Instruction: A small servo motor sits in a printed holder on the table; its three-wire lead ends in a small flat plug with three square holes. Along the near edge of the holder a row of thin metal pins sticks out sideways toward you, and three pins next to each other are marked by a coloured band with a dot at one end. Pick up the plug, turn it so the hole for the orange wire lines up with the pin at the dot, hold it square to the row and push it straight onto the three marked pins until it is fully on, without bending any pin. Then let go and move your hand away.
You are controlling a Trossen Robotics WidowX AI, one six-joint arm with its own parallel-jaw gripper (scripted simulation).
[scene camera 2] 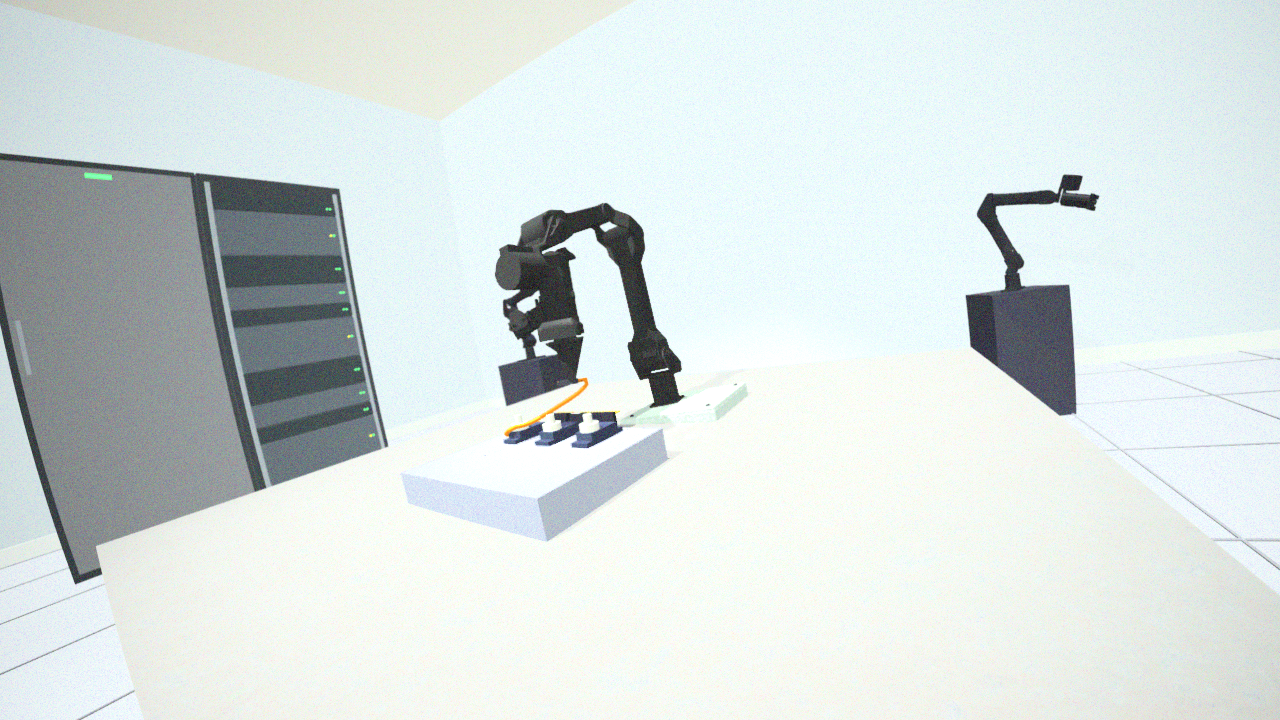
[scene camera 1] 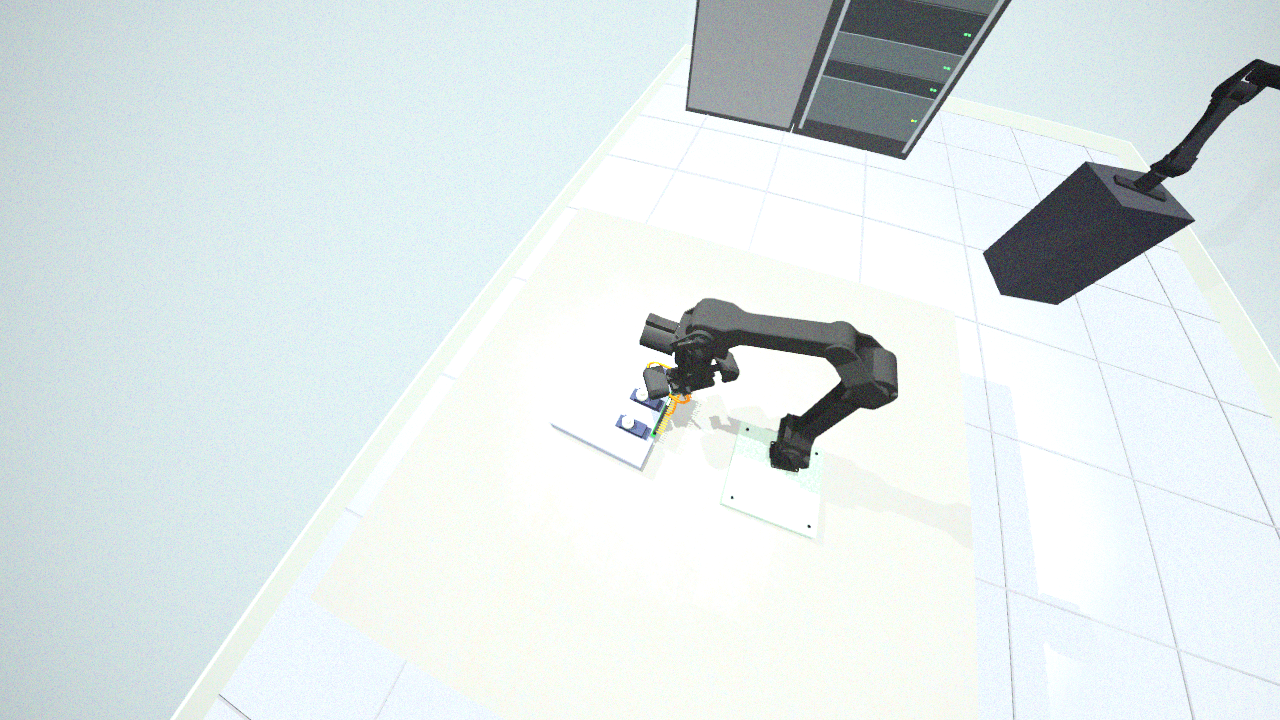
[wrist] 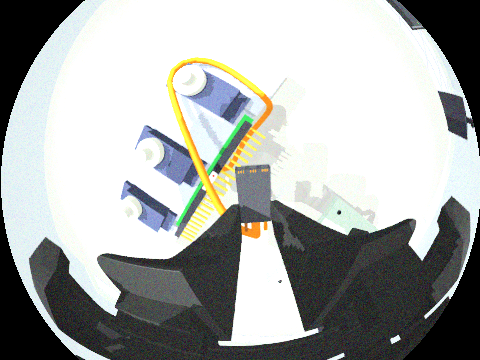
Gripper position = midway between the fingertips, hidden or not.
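Note:
Scene camera 2 has the gripper [scene camera 2: 572,380] and a holder [scene camera 2: 538,492]. In scene camera 1 you'd see the gripper [scene camera 1: 685,391] again, and the holder [scene camera 1: 600,393] with it. As for the wrist view, it's got a servo [wrist: 217,95], plus the holder [wrist: 127,91] and the gripper [wrist: 255,209].

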